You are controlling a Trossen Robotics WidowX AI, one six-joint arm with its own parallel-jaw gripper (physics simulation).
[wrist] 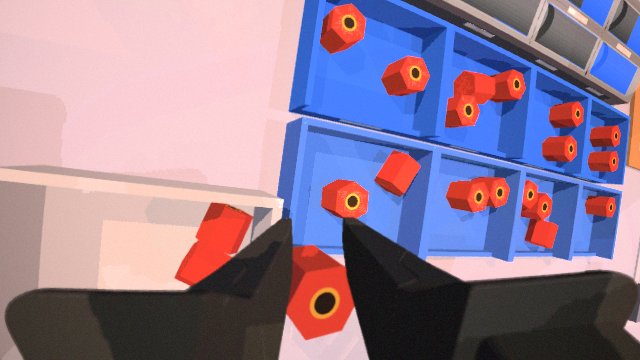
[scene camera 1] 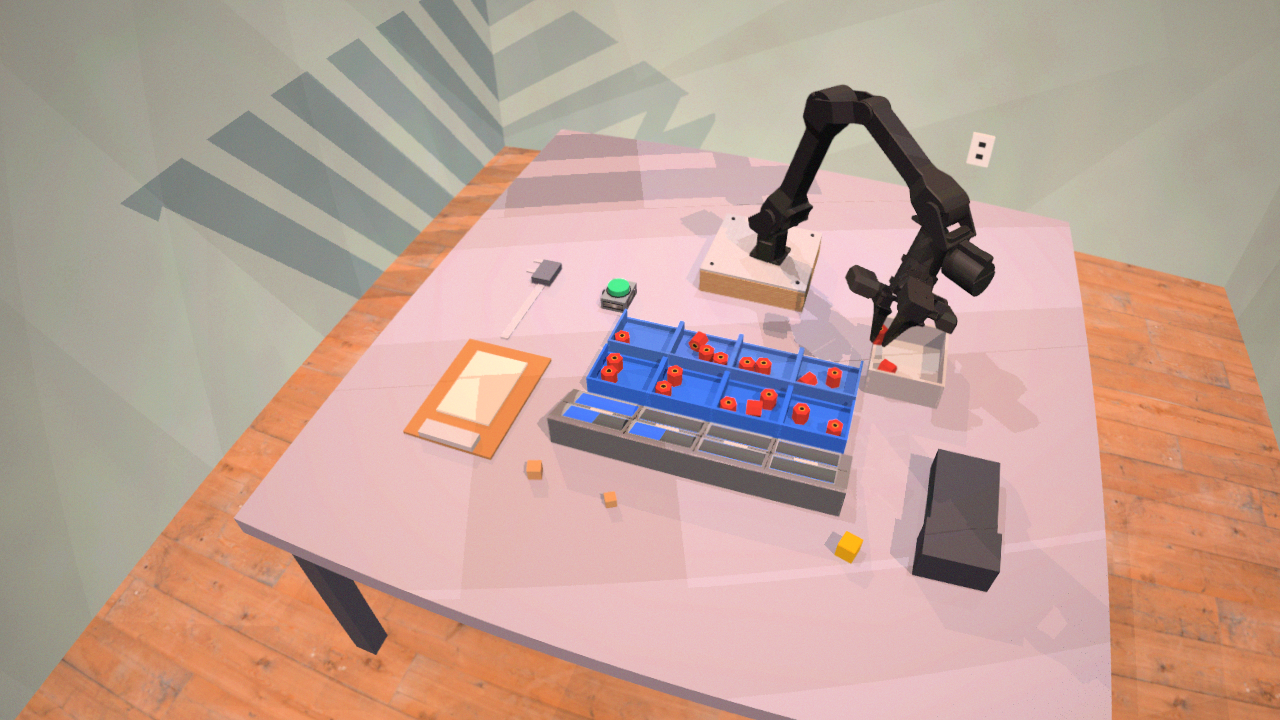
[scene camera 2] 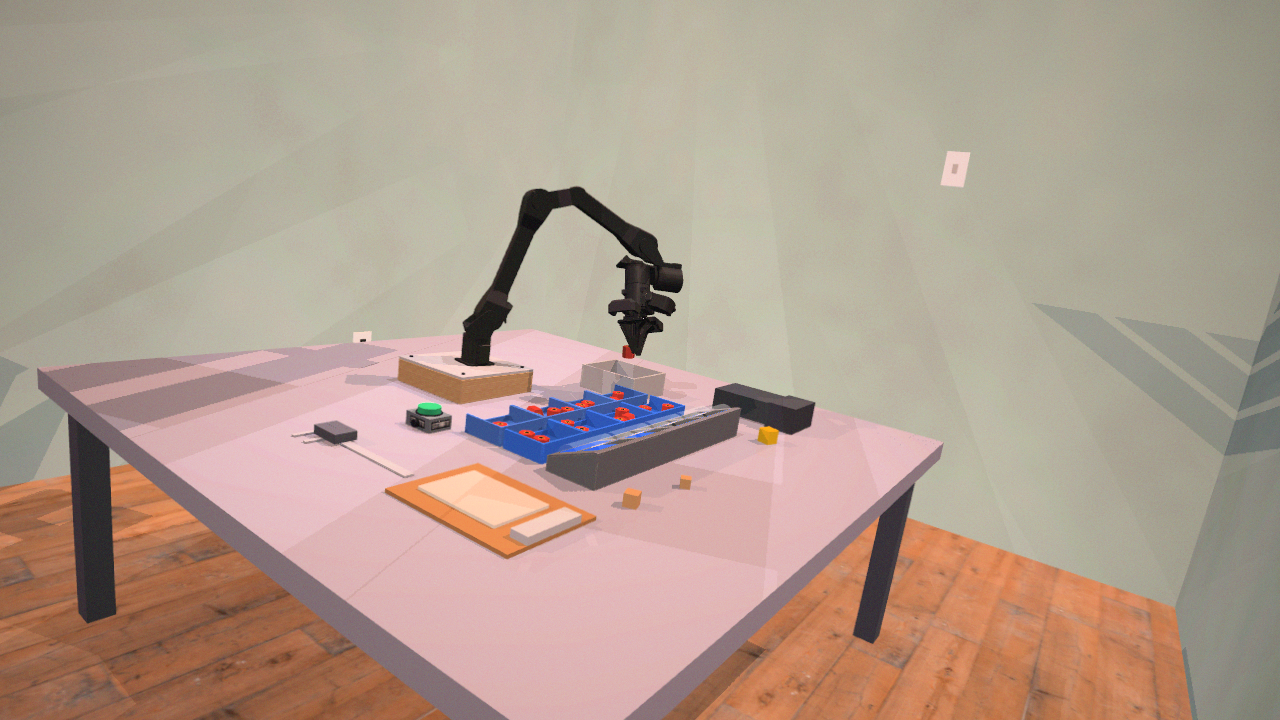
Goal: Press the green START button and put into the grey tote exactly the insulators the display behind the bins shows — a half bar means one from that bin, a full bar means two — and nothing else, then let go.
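My gripper (scene camera 1: pixel 884 339) (scene camera 2: pixel 636 351) (wrist: pixel 317 229) is shut on a red insulator (scene camera 1: pixel 880 334) (scene camera 2: pixel 628 351) (wrist: pixel 320 280), held above the left part of the grey tote (scene camera 1: pixel 904 390) (scene camera 2: pixel 597 376) (wrist: pixel 20 176). In the wrist view, two red insulators (wrist: pixel 225 229) (wrist: pixel 200 262) appear to lie touching in the tote. The blue bins (scene camera 1: pixel 816 438) (scene camera 2: pixel 537 445) (wrist: pixel 295 170) hold several more. Behind them the display (scene camera 1: pixel 698 467) (scene camera 2: pixel 653 454) shows a full blue bar at top left and half bars in the two leftmost lower slots. The green START button (scene camera 1: pixel 618 287) (scene camera 2: pixel 429 409) stands left of the arm's base.
A black box (scene camera 1: pixel 962 519) (scene camera 2: pixel 760 407) and a yellow cube (scene camera 1: pixel 848 547) (scene camera 2: pixel 768 435) stand on the display's side of the table. Two small orange cubes (scene camera 1: pixel 534 469) (scene camera 1: pixel 609 499) lie near the display. An orange board (scene camera 1: pixel 416 428) and a grey plug (scene camera 1: pixel 546 272) lie left of the bins.
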